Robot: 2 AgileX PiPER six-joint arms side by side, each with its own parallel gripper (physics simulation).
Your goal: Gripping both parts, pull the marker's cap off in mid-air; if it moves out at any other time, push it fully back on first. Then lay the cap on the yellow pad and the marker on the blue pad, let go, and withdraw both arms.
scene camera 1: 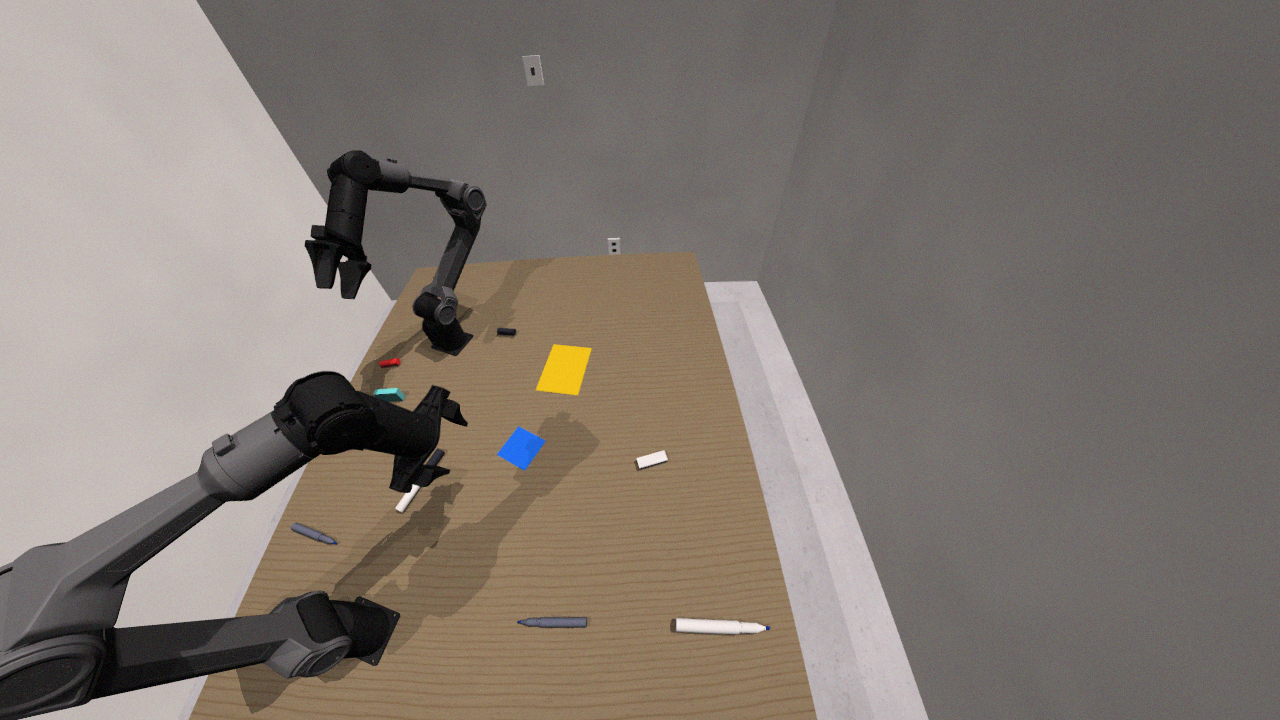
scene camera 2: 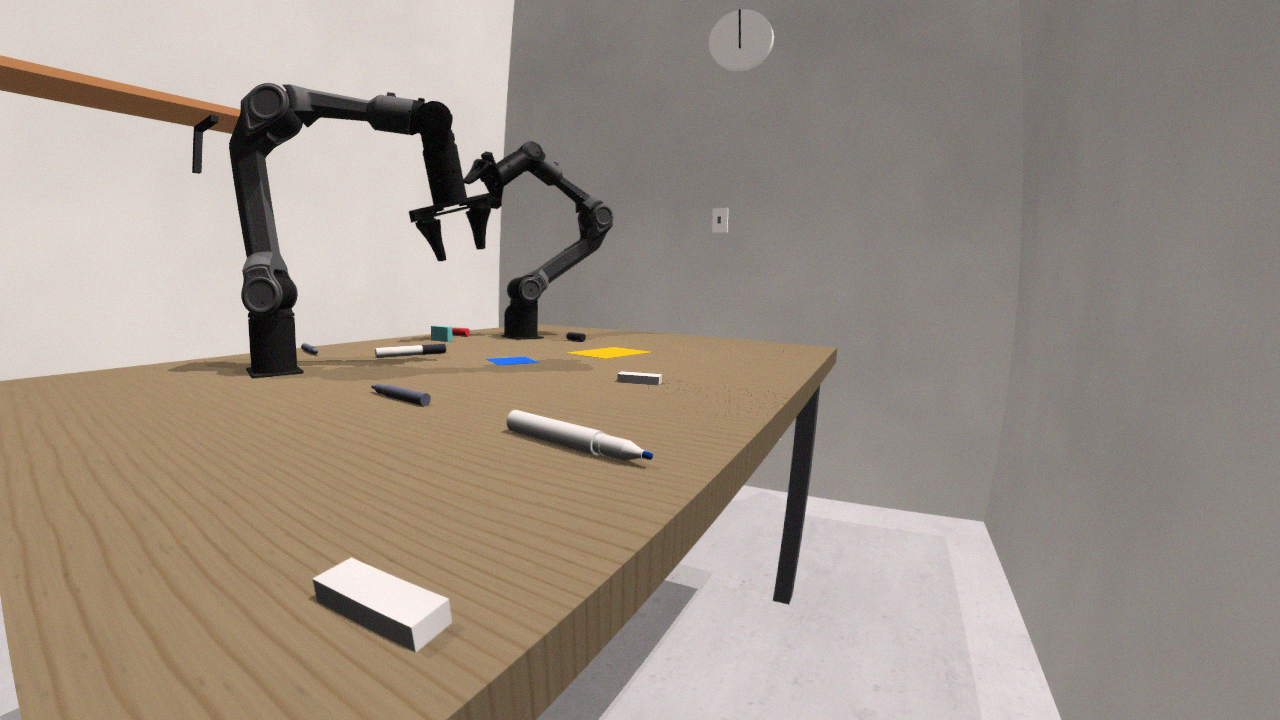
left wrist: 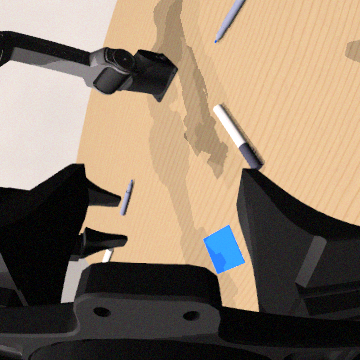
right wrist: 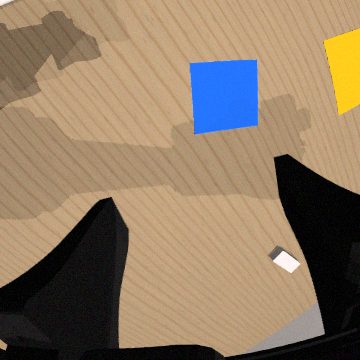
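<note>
The capped marker, a white body [scene camera 1: 407, 498] [scene camera 2: 398, 351] [left wrist: 229, 125] with a dark cap [scene camera 1: 436, 457] [scene camera 2: 434, 349] [left wrist: 250, 156], lies on the table; a right finger partly hides it in scene camera 1. The blue pad [scene camera 1: 520, 448] [scene camera 2: 512, 360] [left wrist: 227, 245] [right wrist: 225, 97] and the yellow pad [scene camera 1: 564, 368] [scene camera 2: 609, 352] [right wrist: 347, 72] lie flat with bare surfaces. My left gripper [scene camera 1: 337, 289] [left wrist: 162, 184] is open and empty, high beyond the table's left edge. My right gripper [scene camera 1: 456, 446] [scene camera 2: 461, 253] [left wrist: 121, 220] [right wrist: 195, 196] is open and empty, high above the table.
A teal block [scene camera 1: 389, 394] [scene camera 2: 441, 333], red object [scene camera 1: 389, 362], black cylinder [scene camera 1: 506, 331] [scene camera 2: 575, 336], slate pens [scene camera 1: 313, 534] [scene camera 1: 552, 621], large white marker [scene camera 1: 707, 625] [scene camera 2: 554, 431] and white blocks [scene camera 1: 651, 459] [scene camera 2: 380, 600] lie around the table.
</note>
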